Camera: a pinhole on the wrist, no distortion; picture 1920 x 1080 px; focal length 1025.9 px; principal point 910.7 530.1 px. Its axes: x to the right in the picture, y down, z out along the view. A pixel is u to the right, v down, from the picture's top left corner.
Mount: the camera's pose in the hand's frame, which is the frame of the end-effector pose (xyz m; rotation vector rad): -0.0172 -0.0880 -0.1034 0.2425 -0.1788 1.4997
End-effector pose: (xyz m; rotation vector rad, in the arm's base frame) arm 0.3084 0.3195 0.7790 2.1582 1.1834 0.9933
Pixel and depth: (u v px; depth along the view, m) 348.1 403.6 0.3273
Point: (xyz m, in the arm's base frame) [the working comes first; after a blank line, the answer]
In the camera's frame: -0.1795 -0.0404 0.3273

0.2651 0.5060 0.4428
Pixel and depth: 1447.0 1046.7 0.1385
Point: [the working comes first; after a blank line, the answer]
In the camera's frame: 0.0724 0.0697 0.1385

0.2952 0.2758 0.6822
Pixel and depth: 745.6 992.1 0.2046
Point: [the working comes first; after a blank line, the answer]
In the camera's frame: -0.0329 0.0921 0.2046

0.2543 0.3101 0.5677
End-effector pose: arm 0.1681 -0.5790 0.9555 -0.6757 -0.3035 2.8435
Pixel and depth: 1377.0 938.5 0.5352
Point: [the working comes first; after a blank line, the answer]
In the camera's frame: 0.2433 0.2131 0.5352

0.1134 -0.7137 1.4602
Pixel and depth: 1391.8 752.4 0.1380
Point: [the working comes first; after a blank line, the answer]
In the camera's frame: 0.0647 0.0299 0.1380

0.1885 -0.5370 1.0286
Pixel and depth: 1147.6 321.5 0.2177
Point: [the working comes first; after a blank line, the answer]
In the camera's frame: 0.0503 -0.0443 0.2177

0.0962 -0.4915 1.0671
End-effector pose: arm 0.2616 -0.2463 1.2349 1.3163 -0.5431 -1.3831
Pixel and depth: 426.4 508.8 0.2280
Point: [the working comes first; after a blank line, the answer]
In the camera's frame: -0.1076 -0.0047 0.2280

0.0836 -0.1898 1.0429
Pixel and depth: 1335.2 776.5 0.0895
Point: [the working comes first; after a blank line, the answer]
In the camera's frame: 0.0370 0.0215 0.0895

0.2313 -0.1920 1.1806
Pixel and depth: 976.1 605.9 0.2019
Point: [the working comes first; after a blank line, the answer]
In the camera's frame: 0.0129 0.0149 0.2019

0.1214 -0.2182 1.1584
